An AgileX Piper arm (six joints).
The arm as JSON. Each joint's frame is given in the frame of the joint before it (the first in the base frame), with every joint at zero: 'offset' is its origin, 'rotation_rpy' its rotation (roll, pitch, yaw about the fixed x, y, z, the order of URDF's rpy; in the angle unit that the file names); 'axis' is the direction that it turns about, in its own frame. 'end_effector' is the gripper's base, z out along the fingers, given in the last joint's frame.
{
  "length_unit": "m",
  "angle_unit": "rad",
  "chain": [
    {
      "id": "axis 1",
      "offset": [
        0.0,
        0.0,
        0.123
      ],
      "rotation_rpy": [
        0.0,
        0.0,
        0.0
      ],
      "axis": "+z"
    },
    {
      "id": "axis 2",
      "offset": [
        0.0,
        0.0,
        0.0
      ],
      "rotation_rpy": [
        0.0,
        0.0,
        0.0
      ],
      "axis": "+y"
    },
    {
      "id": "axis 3",
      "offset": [
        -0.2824,
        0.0,
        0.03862
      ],
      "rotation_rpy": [
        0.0,
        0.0,
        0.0
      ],
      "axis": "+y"
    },
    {
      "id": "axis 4",
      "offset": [
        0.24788,
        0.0,
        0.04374
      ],
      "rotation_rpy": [
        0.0,
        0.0,
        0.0
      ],
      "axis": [
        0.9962,
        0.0,
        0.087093
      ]
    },
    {
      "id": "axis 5",
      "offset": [
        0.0,
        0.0,
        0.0
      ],
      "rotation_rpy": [
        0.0,
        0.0,
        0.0
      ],
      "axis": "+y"
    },
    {
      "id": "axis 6",
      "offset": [
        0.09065,
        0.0,
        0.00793
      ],
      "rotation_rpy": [
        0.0,
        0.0,
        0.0
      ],
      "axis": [
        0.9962,
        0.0,
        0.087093
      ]
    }
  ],
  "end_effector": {
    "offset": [
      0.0,
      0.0,
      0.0
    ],
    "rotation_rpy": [
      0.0,
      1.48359,
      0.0
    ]
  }
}
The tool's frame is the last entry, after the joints.
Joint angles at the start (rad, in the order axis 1, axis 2, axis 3, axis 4, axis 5, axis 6): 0.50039 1.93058 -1.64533 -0.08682 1.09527 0.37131
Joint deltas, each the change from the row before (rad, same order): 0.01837 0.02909 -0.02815 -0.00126 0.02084 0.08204; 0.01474 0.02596 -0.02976 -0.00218 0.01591 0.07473; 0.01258 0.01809 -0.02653 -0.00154 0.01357 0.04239; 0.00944 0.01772 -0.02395 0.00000 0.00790 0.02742; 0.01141 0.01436 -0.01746 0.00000 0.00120 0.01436; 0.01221 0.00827 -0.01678 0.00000 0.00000 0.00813; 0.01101 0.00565 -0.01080 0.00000 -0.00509 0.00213; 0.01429 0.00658 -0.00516 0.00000 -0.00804 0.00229; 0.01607 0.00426 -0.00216 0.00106 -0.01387 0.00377; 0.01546 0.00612 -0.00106 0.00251 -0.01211 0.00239; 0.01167 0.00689 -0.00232 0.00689 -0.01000 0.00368; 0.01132 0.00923 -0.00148 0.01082 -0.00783 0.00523; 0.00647 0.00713 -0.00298 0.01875 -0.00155 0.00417
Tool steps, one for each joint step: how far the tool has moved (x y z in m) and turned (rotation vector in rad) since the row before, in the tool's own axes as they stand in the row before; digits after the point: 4 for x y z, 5 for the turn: -0.0010 0.0087 0.0055 0.00469 0.02000 0.06374; -0.0016 0.0076 0.0039 0.00378 0.01027 0.05986; -0.0009 0.0065 0.0013 0.00103 0.00411 0.03027; -0.0012 0.0056 0.0019 -0.00118 0.00179 0.01880; 0.0000 0.0061 0.0019 -0.00376 -0.00095 0.00357; 0.0003 0.0061 -0.0007 -0.00766 -0.00631 -0.00296; 0.0006 0.0054 -0.0004 -0.00859 -0.00764 -0.00806; 0.0021 0.0063 0.0013 -0.00764 -0.00426 -0.01158; 0.0026 0.0071 0.0009 -0.01205 -0.00760 -0.01138; 0.0030 0.0068 0.0020 -0.01038 -0.00287 -0.01173; 0.0023 0.0057 0.0022 -0.01155 0.00051 -0.00477; 0.0028 0.0056 0.0035 -0.01111 0.00705 -0.00123; 0.0022 0.0041 0.0024 -0.01360 0.01292 0.00630
